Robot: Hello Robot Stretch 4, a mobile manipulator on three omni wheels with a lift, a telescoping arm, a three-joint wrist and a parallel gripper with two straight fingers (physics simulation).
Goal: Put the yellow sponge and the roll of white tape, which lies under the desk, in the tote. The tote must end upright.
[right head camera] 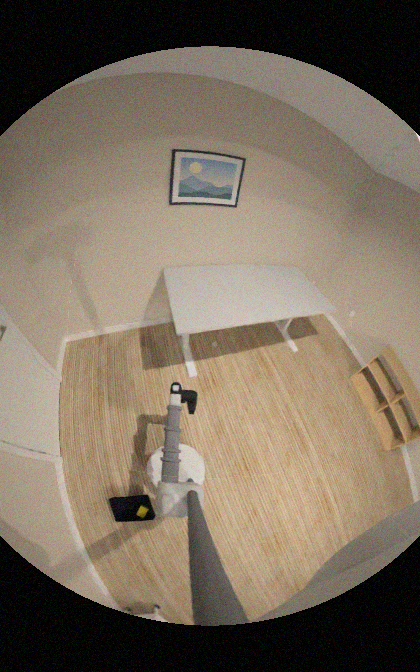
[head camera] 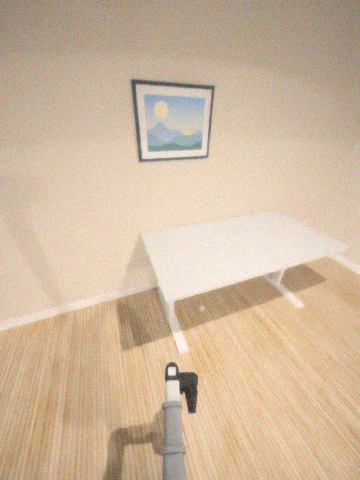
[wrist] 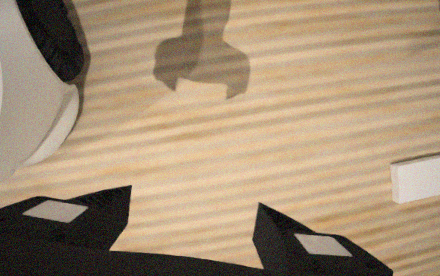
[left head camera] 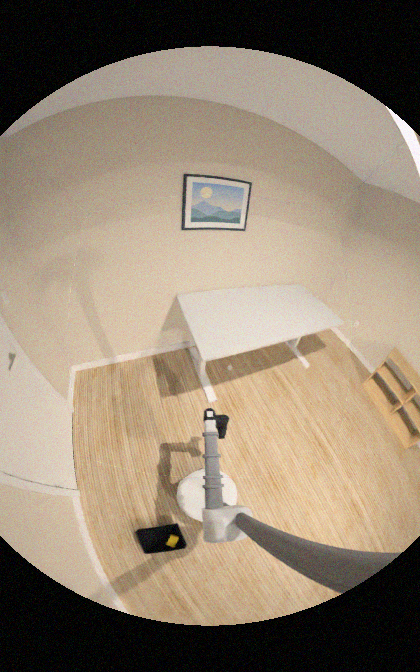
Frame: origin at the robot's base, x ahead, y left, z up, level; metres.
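Where they show: gripper, between the fingertips: (wrist: 193,213).
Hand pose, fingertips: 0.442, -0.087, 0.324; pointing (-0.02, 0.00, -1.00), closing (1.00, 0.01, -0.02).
Note:
After its pixels a point has its place, as x, y, z.
The yellow sponge (left head camera: 172,540) (right head camera: 142,511) lies in the black tote (left head camera: 150,540) (right head camera: 122,509), which stands upright on the floor beside the robot's base. A small whitish thing, likely the roll of white tape (head camera: 201,308) {1.224, -0.291, -0.003} (left head camera: 230,367) (right head camera: 215,344), lies on the shaded floor under the white desk (head camera: 240,250) {1.211, -0.535, 0.693} (left head camera: 260,317) (right head camera: 245,295), right of its near-left leg. My gripper (wrist: 193,213) {0.443, -0.087, 0.323} is open and empty, pointing down above the floor in front of the desk. In the head camera view, the gripper (head camera: 192,411) is short of the desk's left foot. The tape does not show in the wrist view.
The desk's left foot (head camera: 181,342) (left head camera: 210,390) (right head camera: 190,364) (wrist: 417,179) reaches out towards the gripper. The robot's round white base (left head camera: 187,495) (right head camera: 192,462) (wrist: 30,110) {0.200, -0.050, 0.140} is near the tote. A wooden shelf unit (left head camera: 411,398) (right head camera: 396,398) stands at the right wall.

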